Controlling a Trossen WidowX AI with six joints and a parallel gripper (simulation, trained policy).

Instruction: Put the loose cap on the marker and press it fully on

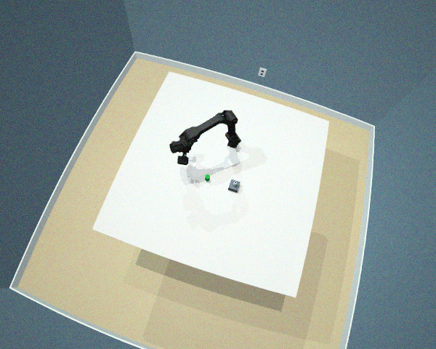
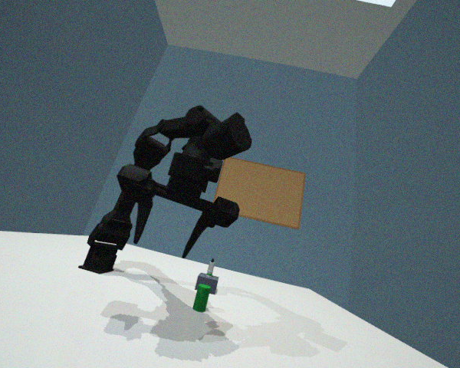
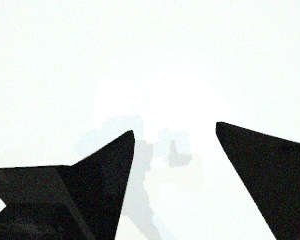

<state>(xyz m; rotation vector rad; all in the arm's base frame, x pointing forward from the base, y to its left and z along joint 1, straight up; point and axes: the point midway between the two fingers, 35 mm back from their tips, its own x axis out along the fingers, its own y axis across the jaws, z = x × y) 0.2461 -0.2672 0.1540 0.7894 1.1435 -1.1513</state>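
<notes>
My gripper tip is 6 cm short of the green cap, 20 cm to the right of it and 10 cm above it. Also, from my gripper tip: grey holder block: 5 cm ahead, 37 cm to the left, 10 cm below.
</notes>
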